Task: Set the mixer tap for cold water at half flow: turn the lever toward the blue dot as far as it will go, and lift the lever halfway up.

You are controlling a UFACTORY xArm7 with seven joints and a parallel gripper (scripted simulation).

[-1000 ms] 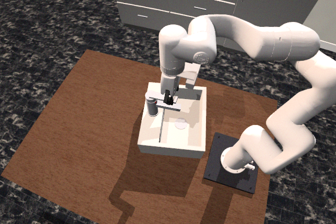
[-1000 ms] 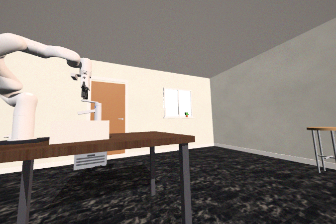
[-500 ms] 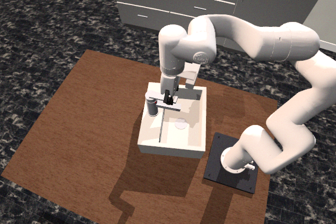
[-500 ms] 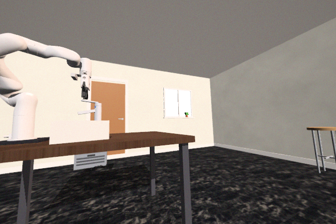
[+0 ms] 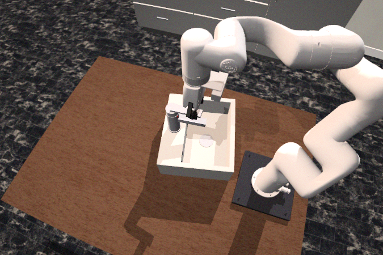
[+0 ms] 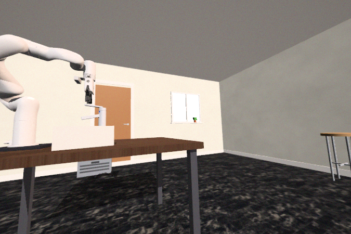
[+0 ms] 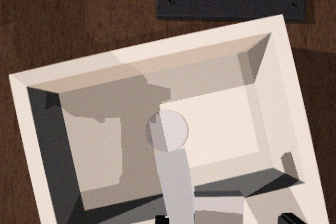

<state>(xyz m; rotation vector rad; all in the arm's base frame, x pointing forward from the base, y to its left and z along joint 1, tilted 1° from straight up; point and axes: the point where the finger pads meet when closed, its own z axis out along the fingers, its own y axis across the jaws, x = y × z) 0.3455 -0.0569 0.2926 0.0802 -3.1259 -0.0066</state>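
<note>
Now: the lever 3 cm ahead of my hand and 4 cm below it. The rest, counted from my hand: white sink: 3 cm behind, 3 cm to the right, 28 cm below; then mixer tap: 6 cm ahead, 9 cm below.
</note>
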